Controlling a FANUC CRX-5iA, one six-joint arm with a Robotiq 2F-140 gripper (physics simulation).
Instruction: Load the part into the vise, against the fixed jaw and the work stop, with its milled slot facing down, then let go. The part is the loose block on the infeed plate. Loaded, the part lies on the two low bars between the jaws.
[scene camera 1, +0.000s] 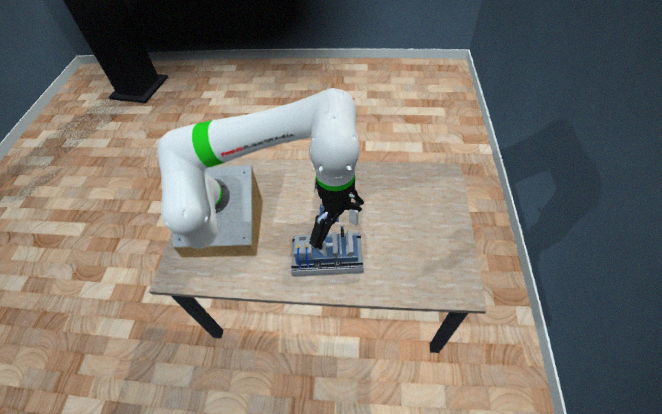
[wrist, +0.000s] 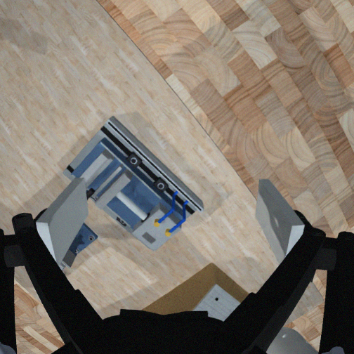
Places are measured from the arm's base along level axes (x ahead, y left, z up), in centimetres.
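Pixels of known places: gripper, fingertip midpoint: (scene camera 1: 338, 237).
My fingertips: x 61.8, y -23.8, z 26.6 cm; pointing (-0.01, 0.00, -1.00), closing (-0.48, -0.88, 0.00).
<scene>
For each thing: its top centre in the pictures, then the offset to it from my fingertips. Level surfaces: height alone.
- vise, middle of its top: (scene camera 1: 325, 243) dx -10.7, dy +17.7, dz -36.4 cm
- dark work stop, middle of its top: (scene camera 1: 342, 232) dx -5.4, dy +24.5, dz -36.6 cm
- wooden table, its level: dz -46.3 cm
The vise (scene camera 1: 327, 270) (wrist: 155, 236) stands on the table, its jaws apart; low bars show between them, with no block seen there. The fixed jaw (scene camera 1: 350, 244) (wrist: 96, 168) is at the end away from the blue hoses. The dark work stop (scene camera 1: 342, 231) (wrist: 90, 193) stands beside the jaw gap. My gripper (scene camera 1: 336, 227) (wrist: 171, 197) is open and empty, high above the table; the vise shows between its fingers in the wrist view. The blue infeed plate (wrist: 87, 239) is partly hidden behind one fingertip. The part cannot be made out; the gripper covers that area.
The robot's pedestal (scene camera 1: 235, 200) (wrist: 220, 302), a pale plate on a tan block, stands left of the vise in the scene view. The wooden table (scene camera 1: 415, 240) (wrist: 65, 90) has its front edge beyond the vise. A black column (scene camera 1: 120, 55) stands on the floor behind.
</scene>
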